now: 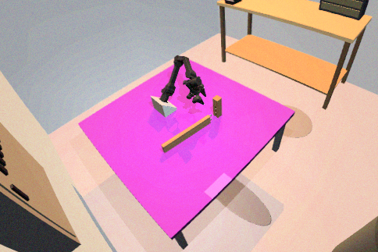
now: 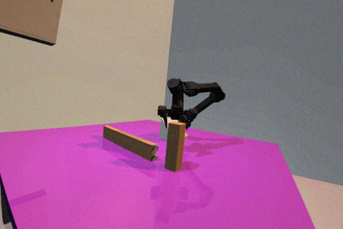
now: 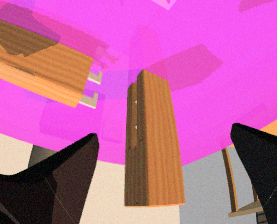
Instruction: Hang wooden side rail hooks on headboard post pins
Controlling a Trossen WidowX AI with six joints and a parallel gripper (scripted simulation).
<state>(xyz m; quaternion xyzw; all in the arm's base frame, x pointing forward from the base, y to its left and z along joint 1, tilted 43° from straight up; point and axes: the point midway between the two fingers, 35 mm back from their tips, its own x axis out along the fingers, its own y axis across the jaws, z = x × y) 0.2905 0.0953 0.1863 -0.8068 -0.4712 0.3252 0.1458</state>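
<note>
Now: gripper tip 8 cm short of the headboard post, 5 cm to the right of it and 5 cm above it.
</note>
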